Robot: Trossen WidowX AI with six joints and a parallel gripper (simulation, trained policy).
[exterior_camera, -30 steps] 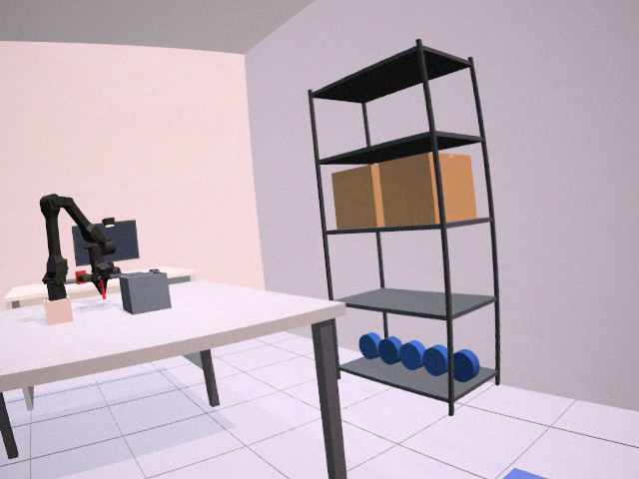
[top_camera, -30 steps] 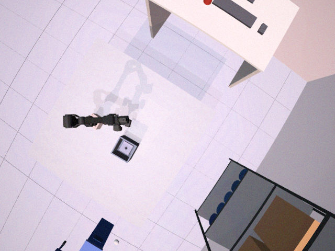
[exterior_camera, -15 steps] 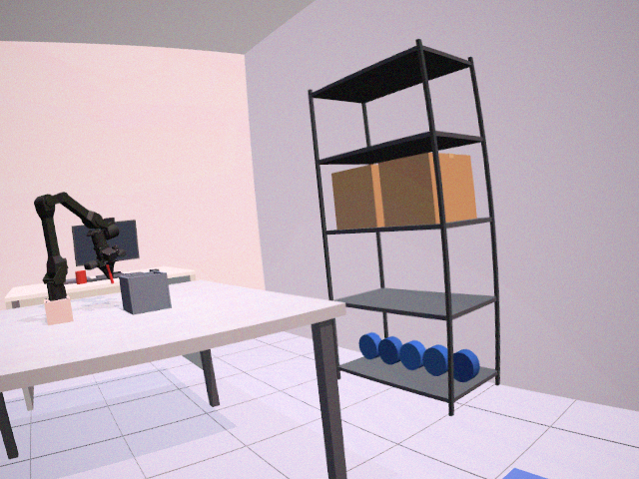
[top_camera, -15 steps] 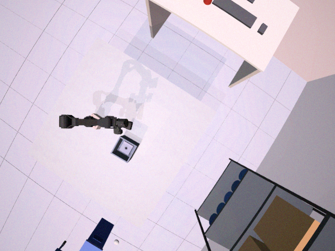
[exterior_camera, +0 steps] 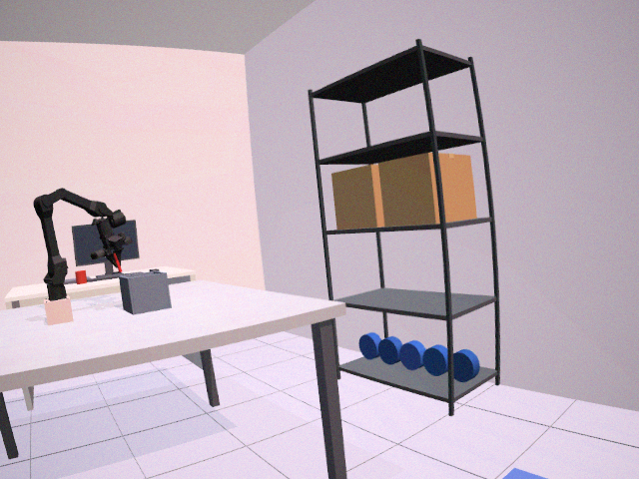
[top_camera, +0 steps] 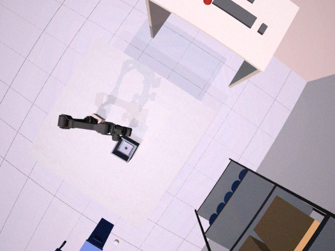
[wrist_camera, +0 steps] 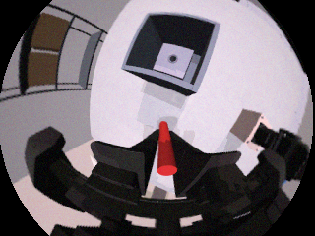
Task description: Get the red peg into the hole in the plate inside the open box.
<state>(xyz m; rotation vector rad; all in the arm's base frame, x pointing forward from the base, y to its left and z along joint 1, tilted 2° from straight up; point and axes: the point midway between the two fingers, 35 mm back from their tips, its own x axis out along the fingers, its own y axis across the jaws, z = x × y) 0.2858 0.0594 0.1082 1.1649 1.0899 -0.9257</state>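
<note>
My gripper tip is now 16 cm to the left of the plate, 12 cm above it and 4 cm short of it. The rest, counted from my gripper tip: red peg (2 cm above).
</note>
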